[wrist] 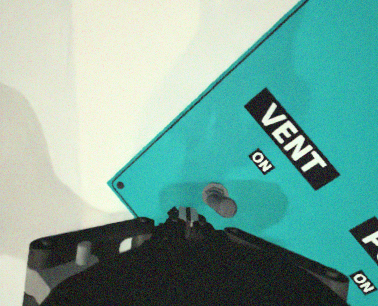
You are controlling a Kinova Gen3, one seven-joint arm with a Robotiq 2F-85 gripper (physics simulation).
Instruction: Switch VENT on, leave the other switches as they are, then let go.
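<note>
The VENT label and its ON label are on a teal panel. The grey VENT toggle switch stands below the ON label; its rounded tip points to the lower right of its round base in this view. I cannot tell for sure which way the lever is set. The VENT switch's OFF label does not show. My gripper is shut and empty, its fingertips just left of and below the lever in the image, with a small gap of teal showing between them.
Part of another black label and a second ON label show at the right edge. The panel's corner screw is at the left. A pale surface lies beyond the panel's edge, and a soft shadow falls around the switch.
</note>
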